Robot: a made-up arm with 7 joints. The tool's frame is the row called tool. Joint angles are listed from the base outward.
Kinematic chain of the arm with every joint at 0, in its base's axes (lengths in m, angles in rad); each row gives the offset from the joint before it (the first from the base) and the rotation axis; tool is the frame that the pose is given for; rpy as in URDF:
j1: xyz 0 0 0.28 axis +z
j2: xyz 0 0 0 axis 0 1 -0.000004
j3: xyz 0 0 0.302 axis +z
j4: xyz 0.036 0 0 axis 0 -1 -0.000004
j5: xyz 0.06 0 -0.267 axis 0 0.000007 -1
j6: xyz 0 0 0 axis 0 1 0.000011
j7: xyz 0.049 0 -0.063 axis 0 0.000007 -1
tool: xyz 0 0 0 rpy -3.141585 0 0
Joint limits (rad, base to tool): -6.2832..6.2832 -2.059..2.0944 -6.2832..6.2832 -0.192..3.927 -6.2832..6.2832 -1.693..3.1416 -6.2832..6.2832
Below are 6 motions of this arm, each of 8 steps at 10 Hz.
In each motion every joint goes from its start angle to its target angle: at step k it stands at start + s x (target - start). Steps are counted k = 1, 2, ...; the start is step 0. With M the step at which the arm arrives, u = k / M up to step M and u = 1 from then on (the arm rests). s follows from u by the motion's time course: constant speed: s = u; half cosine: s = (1 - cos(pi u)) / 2; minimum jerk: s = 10 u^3 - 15 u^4 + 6 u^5.
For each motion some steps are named. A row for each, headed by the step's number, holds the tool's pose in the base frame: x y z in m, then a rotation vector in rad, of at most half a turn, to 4 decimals.
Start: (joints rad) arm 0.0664 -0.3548 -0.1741 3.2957 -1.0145 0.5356 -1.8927
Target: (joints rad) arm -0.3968 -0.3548 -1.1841 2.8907 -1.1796 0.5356 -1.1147
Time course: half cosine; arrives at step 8
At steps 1, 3, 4, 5, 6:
1: -0.2901 0.0103 0.8509 0.4644 -0.3030 0.2068
3: -0.2502 0.0451 0.8754 0.5126 -0.3649 -0.0349
4: -0.2240 0.0518 0.8891 0.5469 -0.4261 -0.2041
5: -0.2059 0.0470 0.8987 0.5770 -0.5034 -0.3719
6: -0.1998 0.0376 0.9030 0.5958 -0.5818 -0.5129

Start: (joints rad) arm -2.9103 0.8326 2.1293 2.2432 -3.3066 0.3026 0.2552
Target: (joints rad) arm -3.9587 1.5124 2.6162 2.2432 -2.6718 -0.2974 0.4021
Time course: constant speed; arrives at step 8
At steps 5, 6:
5: -0.4529 0.0104 0.6521 0.4119 -0.5365 -0.1676
6: -0.4567 0.0977 0.6264 0.2908 -0.5553 -0.1326

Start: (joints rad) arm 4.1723 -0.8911 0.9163 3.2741 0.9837 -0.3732 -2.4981
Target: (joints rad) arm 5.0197 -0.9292 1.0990 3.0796 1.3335 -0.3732 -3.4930
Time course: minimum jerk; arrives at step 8
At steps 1, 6, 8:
1: 0.1382 0.4661 0.6415 -0.9041 0.2639 0.6269
6: -0.1567 0.4393 0.6841 -0.6786 -0.0978 0.8415
8: -0.1864 0.4255 0.6874 -0.6510 -0.1158 0.8639

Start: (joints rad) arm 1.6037 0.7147 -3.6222 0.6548 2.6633 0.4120 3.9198
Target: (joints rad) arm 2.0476 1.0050 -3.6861 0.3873 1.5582 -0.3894 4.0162
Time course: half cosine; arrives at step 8
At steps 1, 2, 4, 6, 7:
1: -0.1302 -0.1508 0.4772 0.6580 -1.5296 1.5875
2: -0.1254 -0.1454 0.4666 0.8195 -1.5556 1.5201
4: -0.1211 -0.1279 0.4386 1.2724 -1.5279 1.2187
6: -0.1268 -0.1162 0.4240 1.5485 -1.3443 0.8636
7: -0.1287 -0.1142 0.4223 1.5898 -1.2650 0.7596

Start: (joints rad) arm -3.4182 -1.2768 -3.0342 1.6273 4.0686 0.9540 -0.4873
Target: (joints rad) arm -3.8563 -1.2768 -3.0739 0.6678 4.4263 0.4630 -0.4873
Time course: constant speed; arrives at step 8
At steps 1, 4, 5, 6, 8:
1: 0.4302 -0.1223 0.0140 1.0062 2.0376 -0.7142
4: 0.2917 -0.1241 -0.0176 1.4138 2.4250 -0.7666
5: 0.2474 -0.1155 -0.0165 1.5812 2.5320 -0.7664
6: 0.2058 -0.1031 -0.0096 -1.6453 -2.4470 0.7047
8: 0.1339 -0.0700 0.0197 -1.6447 -2.0779 0.5277

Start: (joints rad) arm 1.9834 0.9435 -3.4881 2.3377 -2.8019 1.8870 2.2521
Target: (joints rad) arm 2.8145 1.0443 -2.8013 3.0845 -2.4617 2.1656 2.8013
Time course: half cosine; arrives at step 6
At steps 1, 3, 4, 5, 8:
1: -0.2489 0.3429 0.7347 -2.2102 -0.0258 0.6090
3: -0.3892 0.3054 0.6458 -2.9160 -0.3355 0.9988
4: -0.4698 0.2239 0.5861 2.5827 0.5172 -0.7318
5: -0.5118 0.1381 0.5437 2.3105 0.6405 -0.4507
8: -0.5217 0.1024 0.5291 2.2152 0.6850 -0.3382

